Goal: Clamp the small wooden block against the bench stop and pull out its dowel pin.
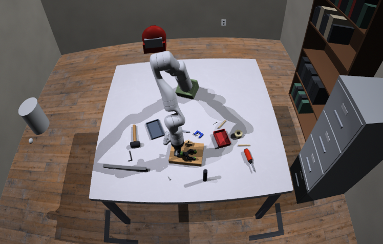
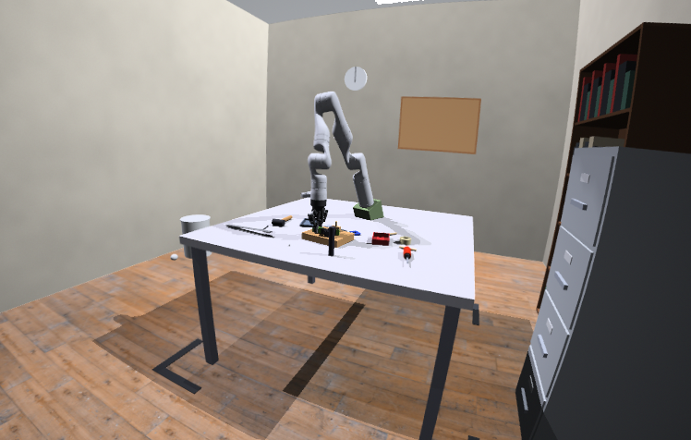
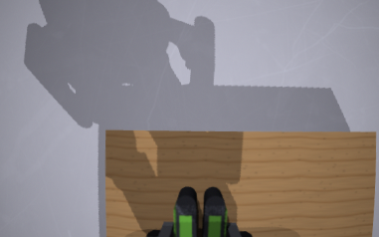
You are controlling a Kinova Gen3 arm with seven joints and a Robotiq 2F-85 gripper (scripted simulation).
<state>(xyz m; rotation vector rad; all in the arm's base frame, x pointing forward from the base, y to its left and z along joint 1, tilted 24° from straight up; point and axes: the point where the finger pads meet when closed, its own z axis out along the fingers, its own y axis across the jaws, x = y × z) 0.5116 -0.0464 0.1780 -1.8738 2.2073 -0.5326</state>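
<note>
Now: hand 50 mm to the right of the wooden bench board, 30 mm above it and 20 mm past it. From my hand the other things lie so: round dowel pin: 70 mm behind, 60 mm to the left, 10 mm above; grey t-shaped tool: 210 mm behind, 50 mm below; wooden block: 70 mm behind, 60 mm to the left, 10 mm below.
</note>
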